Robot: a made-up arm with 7 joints.
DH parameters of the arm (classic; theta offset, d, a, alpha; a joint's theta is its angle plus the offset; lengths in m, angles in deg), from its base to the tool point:
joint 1: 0 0.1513 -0.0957 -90
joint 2: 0 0.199 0.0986 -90
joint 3: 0 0.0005 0.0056 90
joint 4: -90 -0.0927 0.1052 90
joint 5: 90 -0.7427 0.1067 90
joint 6: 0 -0.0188 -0.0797 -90
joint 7: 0 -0.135 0.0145 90
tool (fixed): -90 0.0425 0 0
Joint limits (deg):
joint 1: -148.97..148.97
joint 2: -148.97..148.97
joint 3: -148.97..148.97
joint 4: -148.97..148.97
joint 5: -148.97..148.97
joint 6: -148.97..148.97
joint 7: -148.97..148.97
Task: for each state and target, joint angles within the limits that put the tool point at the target. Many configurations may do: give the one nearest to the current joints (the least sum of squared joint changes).
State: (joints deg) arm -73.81 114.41 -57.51 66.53 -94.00 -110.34 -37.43
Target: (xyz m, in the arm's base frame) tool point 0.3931 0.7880 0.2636
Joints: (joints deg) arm -80.80 134.52 -67.66 61.20 -93.35 -95.78 -31.53
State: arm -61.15 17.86 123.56 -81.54 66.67 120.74 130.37
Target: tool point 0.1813 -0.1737 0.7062
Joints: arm -51.41 35.51 122.14 -82.93 61.79 140.30 125.82
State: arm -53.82 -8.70 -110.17 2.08 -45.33 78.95 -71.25
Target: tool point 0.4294 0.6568 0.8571
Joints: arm -52.26 -0.65 -111.14 -32.20 -51.38 80.96 -70.82
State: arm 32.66 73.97 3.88 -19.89 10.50 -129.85 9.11
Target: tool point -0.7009 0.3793 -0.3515
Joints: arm 24.08 119.11 -48.11 18.71 11.16 -100.64 18.13
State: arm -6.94 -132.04 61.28 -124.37 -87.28 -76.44 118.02
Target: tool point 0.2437 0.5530 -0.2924
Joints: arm -15.94 -148.97 43.51 -148.97 -87.94 -91.80 120.94
